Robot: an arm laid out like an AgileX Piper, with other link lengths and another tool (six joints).
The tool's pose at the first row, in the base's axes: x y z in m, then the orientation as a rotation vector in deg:
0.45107 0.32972 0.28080 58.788 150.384 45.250
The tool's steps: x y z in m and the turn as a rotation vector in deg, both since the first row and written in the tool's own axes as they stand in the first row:
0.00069 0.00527 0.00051 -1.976 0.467 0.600
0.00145 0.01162 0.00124 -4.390 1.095 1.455
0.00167 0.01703 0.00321 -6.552 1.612 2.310
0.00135 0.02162 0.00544 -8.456 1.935 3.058
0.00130 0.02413 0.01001 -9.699 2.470 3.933
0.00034 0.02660 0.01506 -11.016 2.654 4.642
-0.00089 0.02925 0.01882 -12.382 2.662 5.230
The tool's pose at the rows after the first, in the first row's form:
0.45373 0.33363 0.28329 59.036 149.262 48.143
0.45703 0.33833 0.28619 59.475 147.834 51.722
0.46066 0.34259 0.28754 59.973 146.427 54.890
0.46433 0.34609 0.28822 60.401 145.037 57.558
0.46751 0.34944 0.28580 61.159 144.222 59.625
0.47152 0.35234 0.28297 61.702 143.112 61.463
0.47534 0.35464 0.28131 62.076 141.853 63.180

